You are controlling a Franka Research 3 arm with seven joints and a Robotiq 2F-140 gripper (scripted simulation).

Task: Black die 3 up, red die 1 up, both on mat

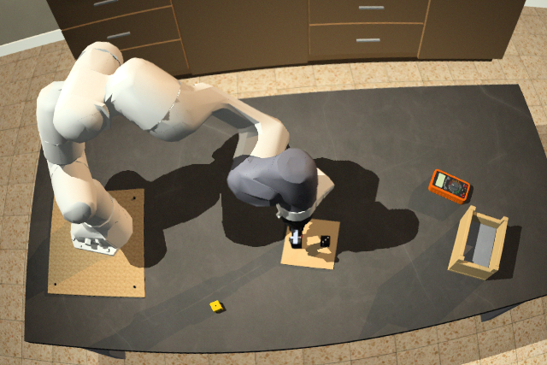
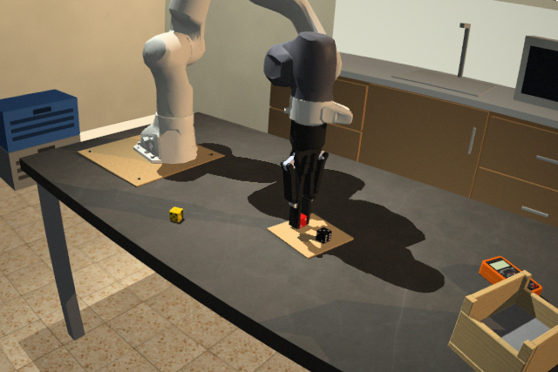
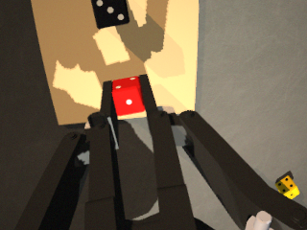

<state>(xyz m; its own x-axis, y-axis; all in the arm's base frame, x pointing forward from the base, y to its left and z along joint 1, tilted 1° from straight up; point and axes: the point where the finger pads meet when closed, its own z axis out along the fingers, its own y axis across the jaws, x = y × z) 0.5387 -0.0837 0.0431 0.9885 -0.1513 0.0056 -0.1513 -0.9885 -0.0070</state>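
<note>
The red die is 2 cm below my hand. The rest, counted from my hand: black die: 7 cm ahead, 1 cm to the right, 3 cm below; then yellow die: 23 cm behind, 17 cm to the right, 3 cm below; then tan mat: 4 cm ahead, 1 cm to the right, 4 cm below.
</note>
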